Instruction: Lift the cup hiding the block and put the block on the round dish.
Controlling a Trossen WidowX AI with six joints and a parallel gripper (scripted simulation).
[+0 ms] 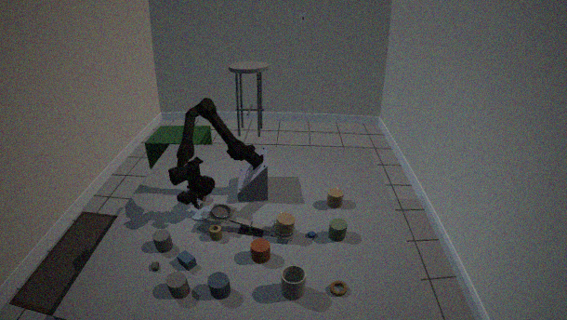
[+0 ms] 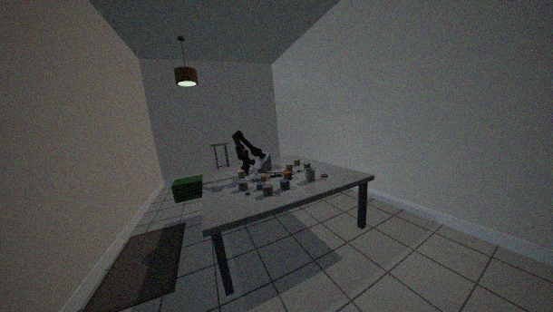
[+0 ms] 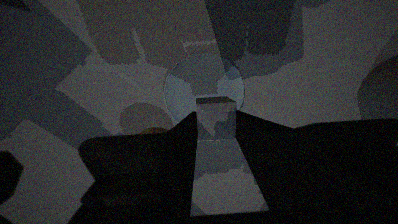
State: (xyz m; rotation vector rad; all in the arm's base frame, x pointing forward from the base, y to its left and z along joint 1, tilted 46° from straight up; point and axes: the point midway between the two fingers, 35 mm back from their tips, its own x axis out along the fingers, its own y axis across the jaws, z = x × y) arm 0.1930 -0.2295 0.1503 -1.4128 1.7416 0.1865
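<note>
My gripper tip is now right at the small grey block. Also, from my gripper tip: tan cup (11 cm behind, 4 cm to the right, 1 cm below); pale round dish (5 cm below); yellow spool (15 cm ahead, 9 cm to the left, 3 cm below).
</note>
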